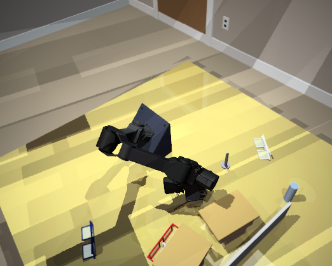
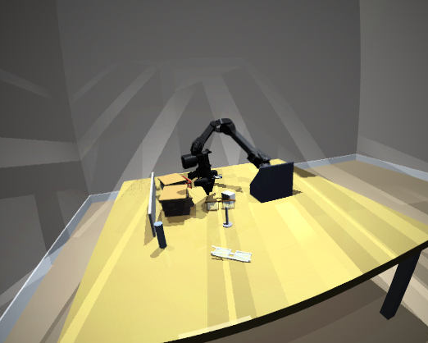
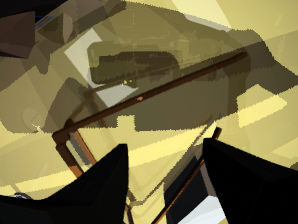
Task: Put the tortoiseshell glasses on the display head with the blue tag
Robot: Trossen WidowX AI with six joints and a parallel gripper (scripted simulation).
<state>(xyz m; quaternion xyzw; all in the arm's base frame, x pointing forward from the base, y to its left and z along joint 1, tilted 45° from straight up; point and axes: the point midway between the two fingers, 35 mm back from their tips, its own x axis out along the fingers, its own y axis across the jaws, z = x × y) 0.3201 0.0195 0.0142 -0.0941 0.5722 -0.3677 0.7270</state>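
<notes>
Now: gripper tip 40 mm past the post, 230 mm to the right of it and 30 mm above it. Also, from my gripper tip: display head 150 mm ahead, 50 mm to the left; then white cube 100 mm behind, 10 mm to the left, 30 mm below; then long panel 290 mm ahead, 50 mm to the right.
</notes>
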